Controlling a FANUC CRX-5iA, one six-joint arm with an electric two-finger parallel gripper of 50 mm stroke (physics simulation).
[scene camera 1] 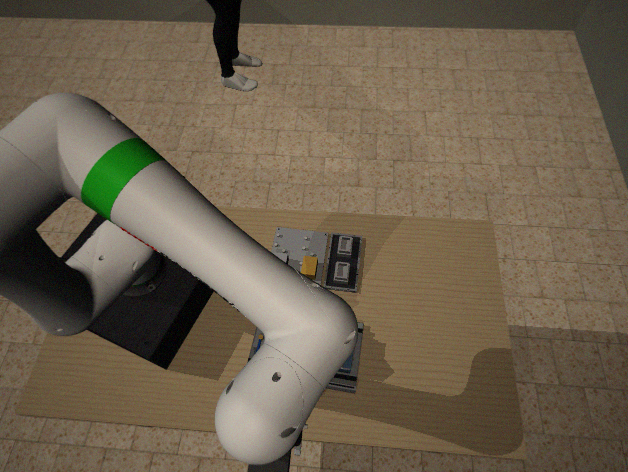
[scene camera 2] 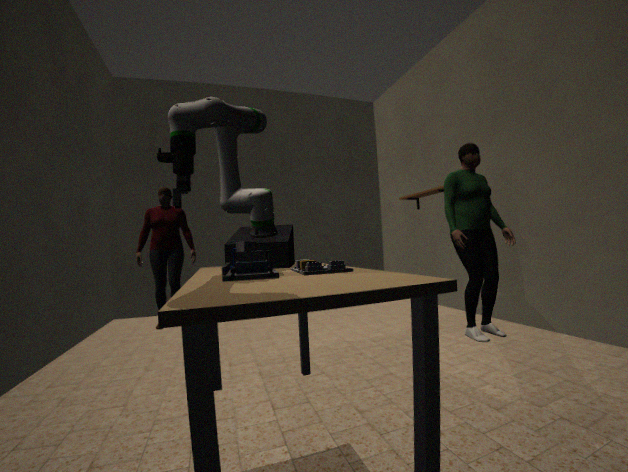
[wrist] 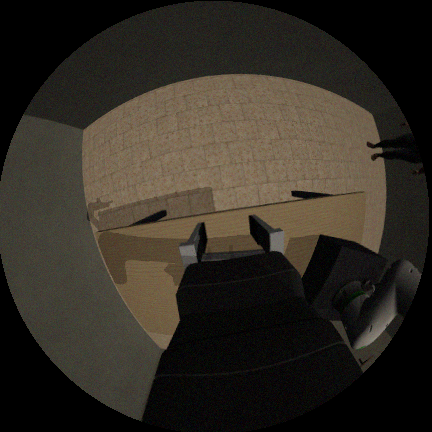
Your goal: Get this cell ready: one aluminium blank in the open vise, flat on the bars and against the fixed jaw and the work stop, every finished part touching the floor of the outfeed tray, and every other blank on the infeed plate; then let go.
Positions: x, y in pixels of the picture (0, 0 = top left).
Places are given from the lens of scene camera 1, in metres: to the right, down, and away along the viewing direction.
outfeed tray (scene camera 1: 334, 240): 0.07, 0.01, 1.34
infeed plate (scene camera 1: 292, 240): -0.07, 0.01, 1.34
